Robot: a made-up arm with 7 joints. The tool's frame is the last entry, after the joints. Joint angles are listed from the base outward.
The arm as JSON. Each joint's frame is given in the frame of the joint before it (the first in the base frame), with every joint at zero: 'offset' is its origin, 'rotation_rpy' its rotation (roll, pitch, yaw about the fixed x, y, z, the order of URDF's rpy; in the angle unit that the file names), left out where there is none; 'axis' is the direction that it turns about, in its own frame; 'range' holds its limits. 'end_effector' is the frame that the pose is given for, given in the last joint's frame.
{
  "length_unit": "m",
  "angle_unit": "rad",
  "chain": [
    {
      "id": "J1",
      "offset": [
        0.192,
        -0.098,
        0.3
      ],
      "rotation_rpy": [
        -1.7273,
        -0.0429,
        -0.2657
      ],
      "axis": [
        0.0,
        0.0,
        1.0
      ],
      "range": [
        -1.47,
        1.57
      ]
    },
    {
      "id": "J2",
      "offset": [
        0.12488,
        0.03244,
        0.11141
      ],
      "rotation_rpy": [
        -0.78,
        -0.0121,
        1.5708
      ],
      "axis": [
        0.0,
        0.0,
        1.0
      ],
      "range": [
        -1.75,
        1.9
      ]
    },
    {
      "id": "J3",
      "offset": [
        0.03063,
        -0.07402,
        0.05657
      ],
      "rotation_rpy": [
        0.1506,
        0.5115,
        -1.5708
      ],
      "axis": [
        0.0,
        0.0,
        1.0
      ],
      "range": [
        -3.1,
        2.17
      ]
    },
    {
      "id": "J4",
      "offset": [
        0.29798,
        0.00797,
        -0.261
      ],
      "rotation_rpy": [
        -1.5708,
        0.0,
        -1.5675
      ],
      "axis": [
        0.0,
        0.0,
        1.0
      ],
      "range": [
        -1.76,
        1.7
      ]
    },
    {
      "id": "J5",
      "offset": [
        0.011,
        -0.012,
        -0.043
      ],
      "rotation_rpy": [
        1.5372,
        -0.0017,
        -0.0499
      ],
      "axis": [
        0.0,
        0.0,
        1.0
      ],
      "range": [
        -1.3,
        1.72
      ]
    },
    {
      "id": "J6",
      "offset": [
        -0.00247,
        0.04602,
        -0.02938
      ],
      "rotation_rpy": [
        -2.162,
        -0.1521,
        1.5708
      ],
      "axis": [
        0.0,
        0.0,
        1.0
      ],
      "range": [
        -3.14,
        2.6
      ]
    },
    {
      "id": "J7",
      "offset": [
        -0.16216,
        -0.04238,
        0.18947
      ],
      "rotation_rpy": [
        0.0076,
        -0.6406,
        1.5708
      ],
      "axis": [
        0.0,
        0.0,
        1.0
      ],
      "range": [
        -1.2,
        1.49
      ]
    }
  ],
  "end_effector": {
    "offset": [
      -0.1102,
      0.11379,
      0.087
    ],
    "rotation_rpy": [
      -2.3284,
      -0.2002,
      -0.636
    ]
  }
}
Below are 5 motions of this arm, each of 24 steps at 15 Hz.
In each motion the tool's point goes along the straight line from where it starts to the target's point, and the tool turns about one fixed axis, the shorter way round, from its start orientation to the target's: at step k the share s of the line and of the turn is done. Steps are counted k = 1, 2, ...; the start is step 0. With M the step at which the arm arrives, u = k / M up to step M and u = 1 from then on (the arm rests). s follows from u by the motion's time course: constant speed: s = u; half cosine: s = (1 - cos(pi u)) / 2; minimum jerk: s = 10 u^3 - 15 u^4 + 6 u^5.
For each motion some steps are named. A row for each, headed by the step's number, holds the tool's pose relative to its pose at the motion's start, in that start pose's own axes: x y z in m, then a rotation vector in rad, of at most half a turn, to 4 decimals.
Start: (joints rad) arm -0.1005 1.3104 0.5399 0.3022 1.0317 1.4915 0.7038
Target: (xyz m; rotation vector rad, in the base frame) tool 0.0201 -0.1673 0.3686 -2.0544 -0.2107 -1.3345
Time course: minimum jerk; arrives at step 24
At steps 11, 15, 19, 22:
11: 0.1011 -0.0206 -0.0087 -0.0792 -0.0115 0.2076
15: 0.1735 -0.0354 -0.0149 -0.1360 -0.0197 0.3564
19: 0.2240 -0.0457 -0.0193 -0.1755 -0.0254 0.4600
22: 0.2382 -0.0486 -0.0205 -0.1867 -0.0270 0.4892

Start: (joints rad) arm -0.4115 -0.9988 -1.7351 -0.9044 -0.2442 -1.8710 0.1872
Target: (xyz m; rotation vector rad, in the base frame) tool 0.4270 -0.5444 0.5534 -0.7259 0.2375 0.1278
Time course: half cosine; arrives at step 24
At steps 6, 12, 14, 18, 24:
6: 0.0558 0.0509 -0.0347 -0.1873 0.2476 0.2082
12: 0.1905 0.1739 -0.1184 -0.6395 0.8454 0.7108
14: 0.2399 0.2189 -0.1490 -0.8050 1.0642 0.8948
18: 0.3253 0.2969 -0.2021 -1.0917 1.4432 1.2135
24: 0.3811 0.3478 -0.2367 -1.2790 1.6908 1.4217

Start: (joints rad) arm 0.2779 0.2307 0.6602 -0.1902 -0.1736 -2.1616 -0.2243
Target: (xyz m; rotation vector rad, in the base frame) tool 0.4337 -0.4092 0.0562 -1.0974 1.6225 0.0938
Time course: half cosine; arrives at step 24
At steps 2, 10, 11, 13, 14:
2: 0.0020 0.0044 -0.0021 -0.0017 -0.0099 -0.0206
10: 0.0434 0.0958 -0.0450 -0.0360 -0.2164 -0.4491
11: 0.0509 0.1124 -0.0528 -0.0422 -0.2538 -0.5268
13: 0.0662 0.1461 -0.0686 -0.0549 -0.3300 -0.6850
14: 0.0737 0.1627 -0.0764 -0.0612 -0.3675 -0.7627

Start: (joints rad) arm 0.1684 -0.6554 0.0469 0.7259 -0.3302 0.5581 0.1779
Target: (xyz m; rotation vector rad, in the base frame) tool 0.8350 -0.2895 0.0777 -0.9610 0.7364 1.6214
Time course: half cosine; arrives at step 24
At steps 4, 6, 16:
4: 0.0223 0.0213 0.0006 0.0876 -0.0803 -0.0276
6: 0.0487 0.0467 0.0014 0.1914 -0.1757 -0.0602
16: 0.2493 0.2390 0.0071 0.9803 -0.8996 -0.3085

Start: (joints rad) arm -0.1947 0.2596 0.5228 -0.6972 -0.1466 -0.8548 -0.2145
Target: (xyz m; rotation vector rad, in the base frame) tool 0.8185 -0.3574 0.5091 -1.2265 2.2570 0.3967
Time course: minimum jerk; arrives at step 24
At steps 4, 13, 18, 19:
4: 0.0014 0.0041 0.0144 -0.0452 0.0395 0.0085
13: 0.0234 0.0663 0.2348 -0.7350 0.6434 0.1391
18: 0.0363 0.1029 0.3643 -1.1405 0.9983 0.2158
19: 0.0379 0.1073 0.3802 -1.1901 1.0417 0.2252

